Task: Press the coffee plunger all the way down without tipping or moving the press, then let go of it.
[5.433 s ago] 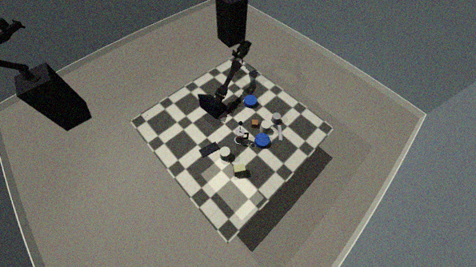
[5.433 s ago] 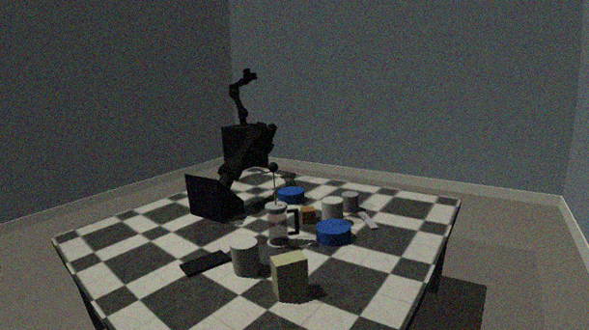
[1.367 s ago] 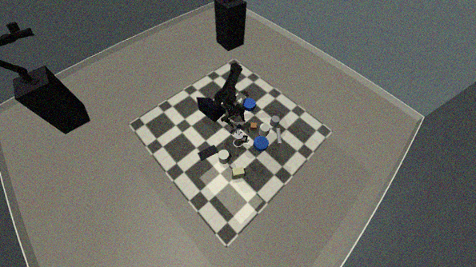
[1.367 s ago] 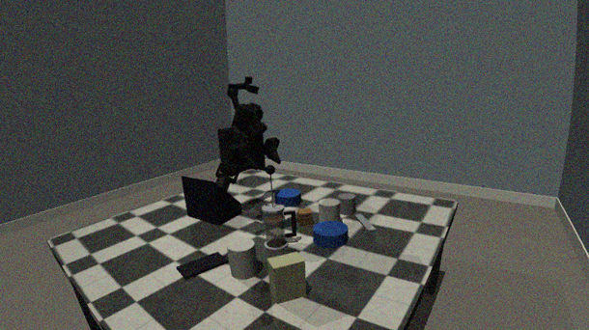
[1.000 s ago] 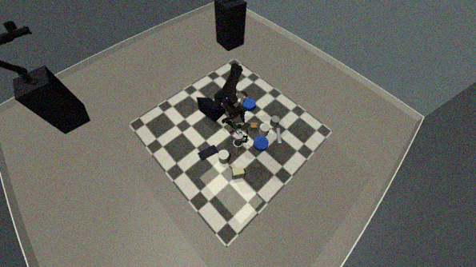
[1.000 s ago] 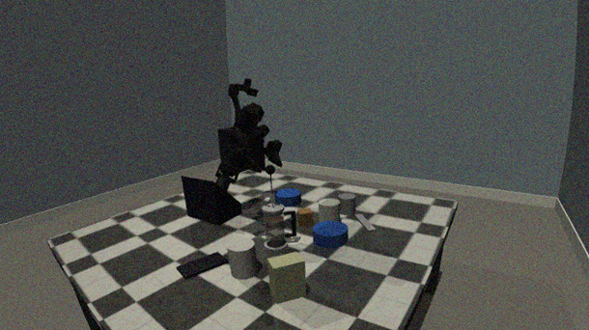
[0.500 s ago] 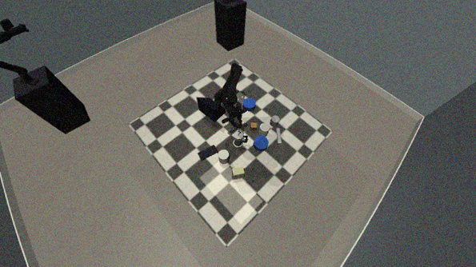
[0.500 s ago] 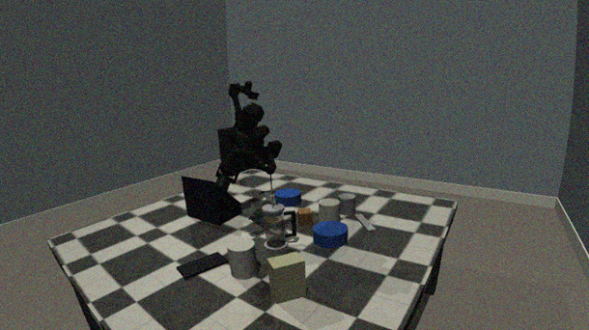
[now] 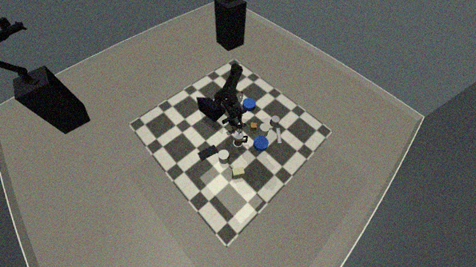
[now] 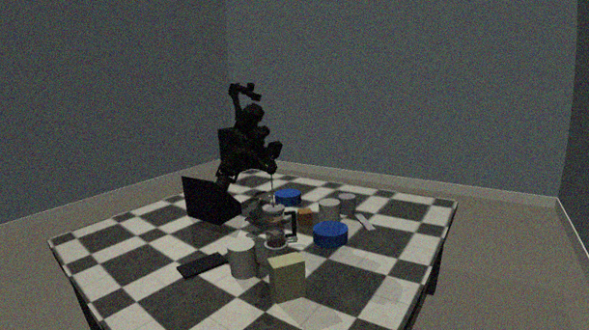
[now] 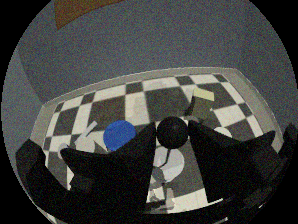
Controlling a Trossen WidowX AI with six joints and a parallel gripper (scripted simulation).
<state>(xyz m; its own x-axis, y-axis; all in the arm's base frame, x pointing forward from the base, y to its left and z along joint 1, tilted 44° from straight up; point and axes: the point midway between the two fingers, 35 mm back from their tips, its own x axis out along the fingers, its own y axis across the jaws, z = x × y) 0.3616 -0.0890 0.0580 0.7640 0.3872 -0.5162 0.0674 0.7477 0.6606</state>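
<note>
Right now the glass coffee press is 10 mm to the left of my gripper tip and 140 mm below it. Also, from my gripper tip: black flat slab (90 mm behind, 250 mm to the right, 260 mm below); then orange cube (50 mm behind, 200 mm to the left, 240 mm below); then pale yellow box (210 mm ahead, 170 mm to the right, 210 mm below).
</note>
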